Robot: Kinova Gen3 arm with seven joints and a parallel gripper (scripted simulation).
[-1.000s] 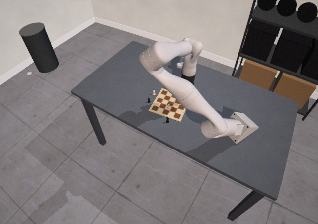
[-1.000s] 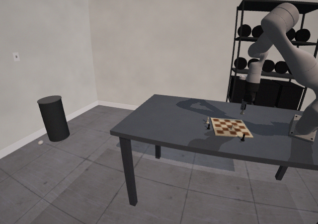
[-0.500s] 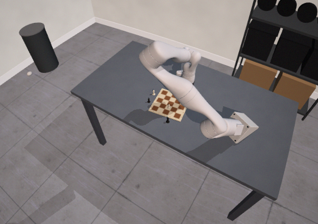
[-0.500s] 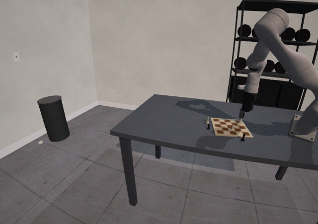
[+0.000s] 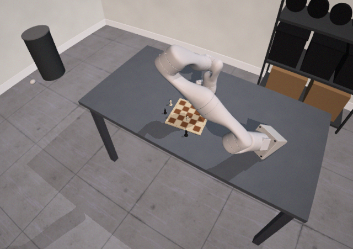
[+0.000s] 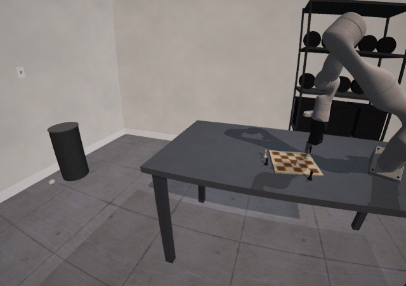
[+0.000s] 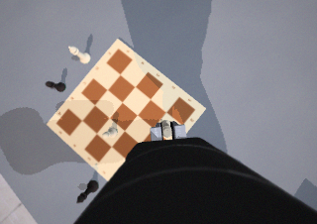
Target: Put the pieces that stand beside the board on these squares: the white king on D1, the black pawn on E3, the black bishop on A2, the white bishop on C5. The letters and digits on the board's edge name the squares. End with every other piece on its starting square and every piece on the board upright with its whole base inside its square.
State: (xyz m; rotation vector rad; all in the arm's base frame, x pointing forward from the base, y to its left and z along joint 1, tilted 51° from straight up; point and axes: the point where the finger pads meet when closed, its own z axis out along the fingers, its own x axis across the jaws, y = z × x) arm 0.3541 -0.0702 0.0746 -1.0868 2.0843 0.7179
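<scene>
Right now the white king is 2 cm below my hand. Round my hand: chessboard: 6 cm to the left, 6 cm ahead, 5 cm below; white bishop: 20 cm ahead, 7 cm to the left, 4 cm below; black bishop: 18 cm to the left, 4 cm below, 2 cm behind.
</scene>
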